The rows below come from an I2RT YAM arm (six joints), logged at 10 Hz.
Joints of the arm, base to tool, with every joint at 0 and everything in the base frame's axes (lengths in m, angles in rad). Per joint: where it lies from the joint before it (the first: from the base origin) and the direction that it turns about. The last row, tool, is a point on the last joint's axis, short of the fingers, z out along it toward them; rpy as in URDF.
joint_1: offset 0.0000 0.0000 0.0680 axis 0 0 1
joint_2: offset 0.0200 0.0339 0.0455 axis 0 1 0
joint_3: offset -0.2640 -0.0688 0.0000 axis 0 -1 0
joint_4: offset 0.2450 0.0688 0.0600 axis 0 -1 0
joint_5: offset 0.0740 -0.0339 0.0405 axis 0 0 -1
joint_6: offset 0.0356 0.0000 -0.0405 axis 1 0 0
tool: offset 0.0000 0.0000 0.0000 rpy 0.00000 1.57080 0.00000
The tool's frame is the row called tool.
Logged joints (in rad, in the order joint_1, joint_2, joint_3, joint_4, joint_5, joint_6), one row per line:
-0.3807 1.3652 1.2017 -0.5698 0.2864 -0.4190
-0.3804 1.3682 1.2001 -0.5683 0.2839 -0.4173
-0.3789 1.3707 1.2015 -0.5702 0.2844 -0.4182
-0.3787 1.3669 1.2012 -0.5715 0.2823 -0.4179
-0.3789 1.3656 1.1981 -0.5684 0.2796 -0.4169
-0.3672 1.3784 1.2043 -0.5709 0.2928 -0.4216
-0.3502 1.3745 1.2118 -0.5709 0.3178 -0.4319
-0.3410 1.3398 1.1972 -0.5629 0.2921 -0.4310
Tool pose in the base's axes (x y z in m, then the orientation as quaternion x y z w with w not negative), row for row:
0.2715 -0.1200 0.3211 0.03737 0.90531 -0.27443 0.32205
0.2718 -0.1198 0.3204 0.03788 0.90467 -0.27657 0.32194
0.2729 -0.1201 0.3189 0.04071 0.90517 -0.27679 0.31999
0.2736 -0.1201 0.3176 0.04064 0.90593 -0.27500 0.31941
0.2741 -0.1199 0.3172 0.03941 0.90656 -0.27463 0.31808
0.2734 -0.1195 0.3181 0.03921 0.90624 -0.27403 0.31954
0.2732 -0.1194 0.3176 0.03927 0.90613 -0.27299 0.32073
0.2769 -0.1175 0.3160 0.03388 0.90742 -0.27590 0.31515
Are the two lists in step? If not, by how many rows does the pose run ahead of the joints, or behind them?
The pose runs 2 rows behind the joints: the pose in row i belongs to the joints in row i - 2.
